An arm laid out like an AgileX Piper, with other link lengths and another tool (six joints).
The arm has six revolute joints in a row. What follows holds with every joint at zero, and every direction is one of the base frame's.
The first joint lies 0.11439 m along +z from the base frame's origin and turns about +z.
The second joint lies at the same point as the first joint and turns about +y.
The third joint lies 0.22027 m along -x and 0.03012 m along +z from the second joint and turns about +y.
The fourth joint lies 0.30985 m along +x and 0.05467 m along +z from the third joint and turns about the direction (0.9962, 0, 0.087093).
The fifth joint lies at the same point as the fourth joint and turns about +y.
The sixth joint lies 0.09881 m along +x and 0.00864 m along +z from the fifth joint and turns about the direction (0.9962, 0, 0.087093).
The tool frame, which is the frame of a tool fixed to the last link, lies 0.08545 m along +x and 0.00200 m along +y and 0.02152 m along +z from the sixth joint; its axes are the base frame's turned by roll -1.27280, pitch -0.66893 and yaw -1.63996 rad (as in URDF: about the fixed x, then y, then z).
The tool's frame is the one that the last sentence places.
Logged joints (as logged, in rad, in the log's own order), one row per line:
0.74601, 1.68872, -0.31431, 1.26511, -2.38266, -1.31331
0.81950, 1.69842, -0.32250, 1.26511, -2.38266, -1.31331
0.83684, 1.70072, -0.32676, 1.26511, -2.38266, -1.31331
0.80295, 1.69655, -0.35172, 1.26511, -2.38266, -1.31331
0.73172, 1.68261, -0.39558, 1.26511, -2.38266, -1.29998
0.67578, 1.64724, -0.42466, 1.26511, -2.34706, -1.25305
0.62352, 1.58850, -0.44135, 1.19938, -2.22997, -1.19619
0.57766, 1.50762, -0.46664, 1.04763, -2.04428, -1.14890
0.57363, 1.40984, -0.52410, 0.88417, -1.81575, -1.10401
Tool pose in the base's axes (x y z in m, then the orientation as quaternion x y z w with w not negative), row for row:
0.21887, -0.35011, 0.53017, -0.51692, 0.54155, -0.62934, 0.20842
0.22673, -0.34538, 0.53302, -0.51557, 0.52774, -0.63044, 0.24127
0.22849, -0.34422, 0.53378, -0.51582, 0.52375, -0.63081, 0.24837
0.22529, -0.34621, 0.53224, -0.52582, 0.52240, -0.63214, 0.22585
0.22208, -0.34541, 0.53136, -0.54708, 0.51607, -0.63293, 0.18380
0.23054, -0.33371, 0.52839, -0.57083, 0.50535, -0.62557, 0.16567
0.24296, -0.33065, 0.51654, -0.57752, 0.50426, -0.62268, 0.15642
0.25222, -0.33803, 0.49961, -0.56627, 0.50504, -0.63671, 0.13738
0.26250, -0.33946, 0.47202, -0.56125, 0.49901, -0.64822, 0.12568
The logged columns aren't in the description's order. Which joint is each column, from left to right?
Columns, left to right: joint 4, joint 2, joint 6, joint 5, joint 3, joint 1.
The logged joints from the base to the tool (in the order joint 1, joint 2, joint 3, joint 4, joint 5, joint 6), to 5 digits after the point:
-1.31331, 1.68872, -2.38266, 0.74601, 1.26511, -0.31431
-1.31331, 1.69842, -2.38266, 0.81950, 1.26511, -0.32250
-1.31331, 1.70072, -2.38266, 0.83684, 1.26511, -0.32676
-1.31331, 1.69655, -2.38266, 0.80295, 1.26511, -0.35172
-1.29998, 1.68261, -2.38266, 0.73172, 1.26511, -0.39558
-1.25305, 1.64724, -2.34706, 0.67578, 1.26511, -0.42466
-1.19619, 1.58850, -2.22997, 0.62352, 1.19938, -0.44135
-1.14890, 1.50762, -2.04428, 0.57766, 1.04763, -0.46664
-1.10401, 1.40984, -1.81575, 0.57363, 0.88417, -0.52410

